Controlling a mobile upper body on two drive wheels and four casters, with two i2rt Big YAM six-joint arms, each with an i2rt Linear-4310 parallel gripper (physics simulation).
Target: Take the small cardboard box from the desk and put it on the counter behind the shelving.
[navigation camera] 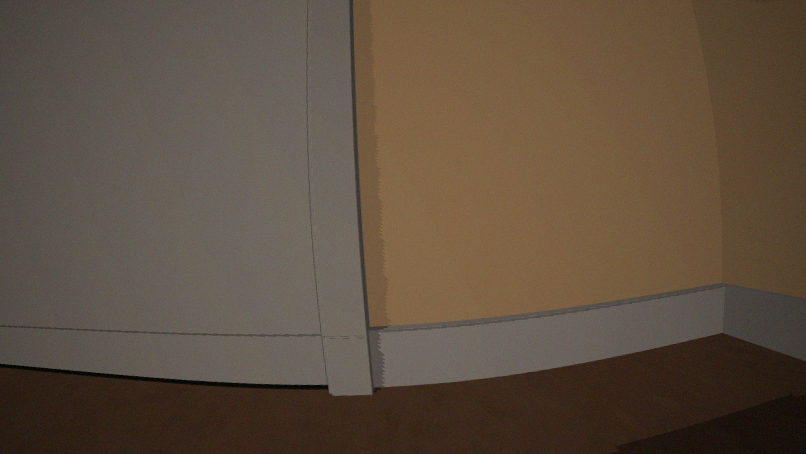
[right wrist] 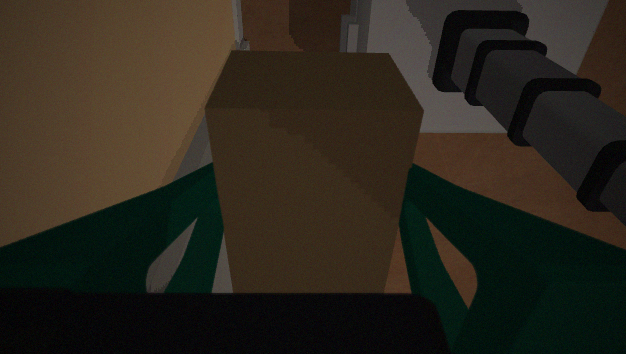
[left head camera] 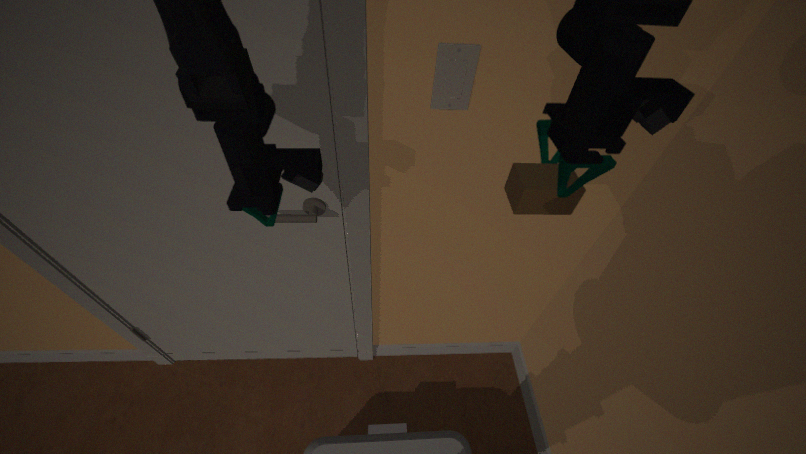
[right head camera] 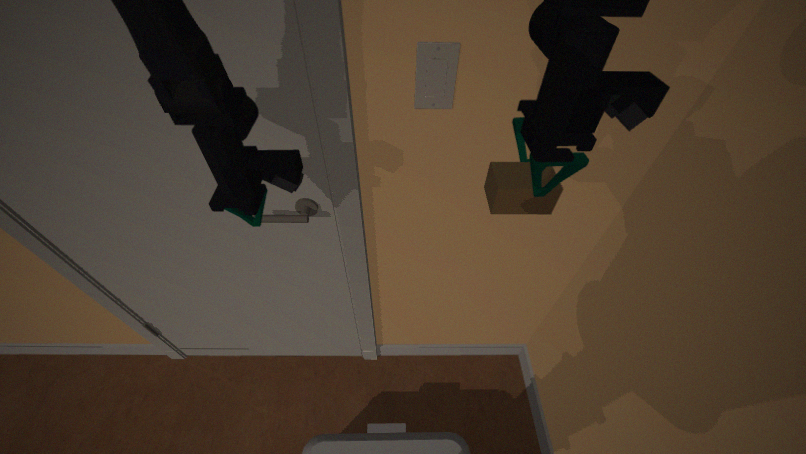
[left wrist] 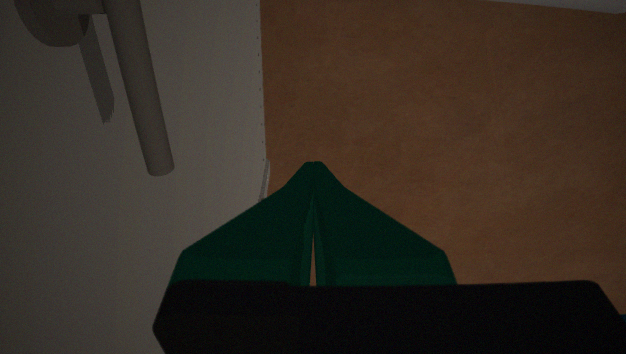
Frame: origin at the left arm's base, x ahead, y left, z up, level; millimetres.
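Seen in the pictures: left gripper, fingertip midpoint: (left head camera: pixel 270 225) (right head camera: pixel 256 225) (left wrist: pixel 313 176); right gripper, fingertip midpoint: (right wrist: pixel 311 175) (left head camera: pixel 553 183) (right head camera: pixel 532 181).
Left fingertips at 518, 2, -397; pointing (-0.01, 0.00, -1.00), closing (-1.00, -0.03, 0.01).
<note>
Offsets run from my left fingertips to a thing's top centre, as dx, dy, dz. "pt": to the spot under its first point.
The small cardboard box @[-49, -443, +161] (left head camera: pixel 533 194) (right head camera: pixel 510 194) (right wrist: pixel 312 200) is brown and is held in the air in front of the tan wall. My right gripper (left head camera: pixel 555 180) (right head camera: pixel 531 179) is shut on the box, with one green finger on each side of it. My left gripper (left head camera: pixel 271 221) (right head camera: pixel 258 222) (left wrist: pixel 313 176) is shut and empty, its fingertips together. It is beside the free end of the door handle @[pt +95, -20, -82] (left head camera: pixel 297 218) (right head camera: pixel 286 218) (left wrist: pixel 142 100); in the left wrist view the handle lies up and to the left of the fingertips, apart from them. The desk, the counter and the shelving do not show.
A grey door (left head camera: pixel 225 281) (right head camera: pixel 236 281) (navigation camera: pixel 157 169) with a frame (left head camera: pixel 360 281) (navigation camera: pixel 341 225) stands ahead. A tan wall (left head camera: pixel 451 253) (navigation camera: pixel 535 169) with a wall plate @[+156, -327, +264] (left head camera: pixel 455 76) (right head camera: pixel 437 75) is beside it. A room corner is at the right. The robot's base (left head camera: pixel 389 445) shows at the bottom.
</note>
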